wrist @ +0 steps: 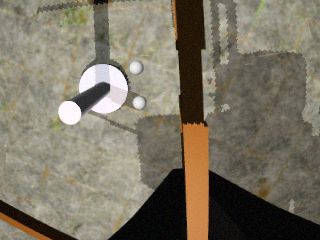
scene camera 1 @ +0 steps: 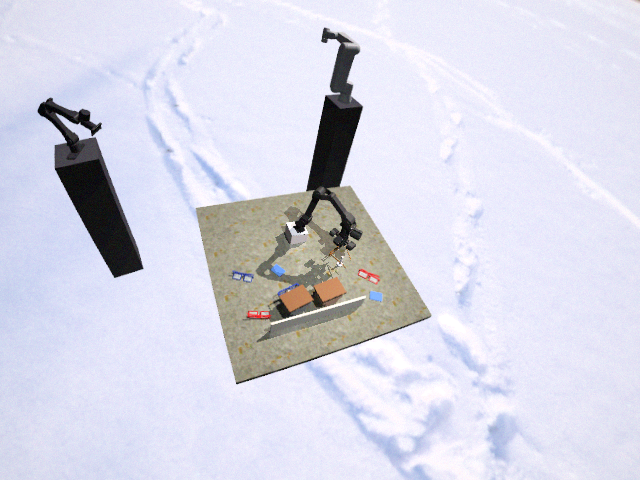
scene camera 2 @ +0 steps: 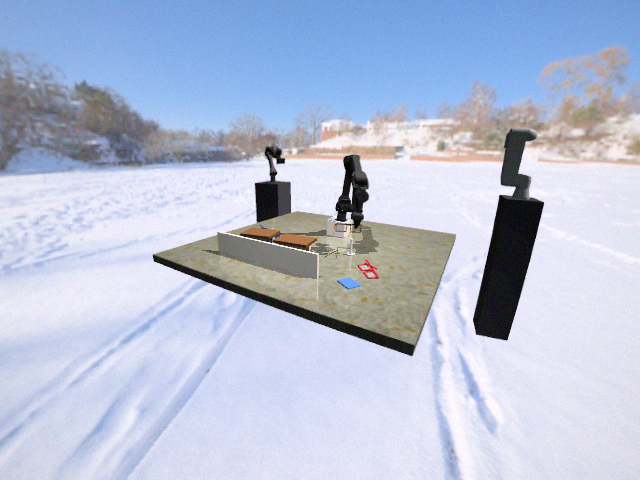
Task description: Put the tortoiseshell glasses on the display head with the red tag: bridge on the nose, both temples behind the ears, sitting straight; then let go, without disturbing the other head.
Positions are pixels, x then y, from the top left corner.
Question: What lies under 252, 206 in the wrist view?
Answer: My gripper.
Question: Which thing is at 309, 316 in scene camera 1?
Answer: A low white wall.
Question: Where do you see a low white wall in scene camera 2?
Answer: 302, 262
